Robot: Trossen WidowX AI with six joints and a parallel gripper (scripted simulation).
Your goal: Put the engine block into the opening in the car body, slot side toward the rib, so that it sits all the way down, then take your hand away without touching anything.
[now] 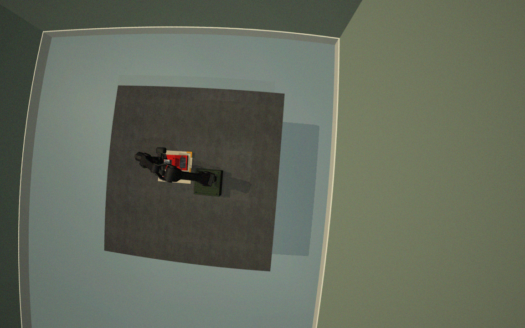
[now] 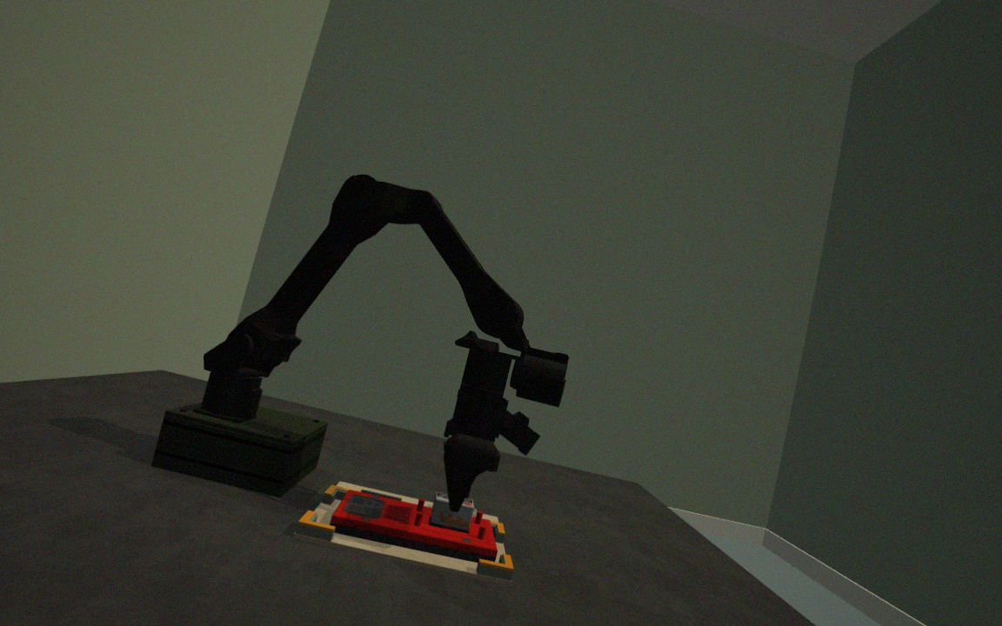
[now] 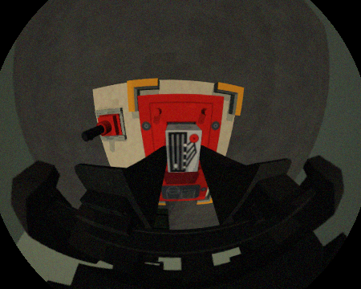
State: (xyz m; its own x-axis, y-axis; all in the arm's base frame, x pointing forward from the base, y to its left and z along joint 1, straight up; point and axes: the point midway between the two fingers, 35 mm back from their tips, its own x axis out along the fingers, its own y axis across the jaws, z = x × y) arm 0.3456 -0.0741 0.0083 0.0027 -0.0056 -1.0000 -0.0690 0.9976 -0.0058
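The grey engine block is 1 cm below my gripper tip. From my gripper tip the other things lie so: beige base plate (4 cm behind, 1 cm to the left, 4 cm below); then black post (1 cm ahead, 11 cm to the left, 1 cm below).
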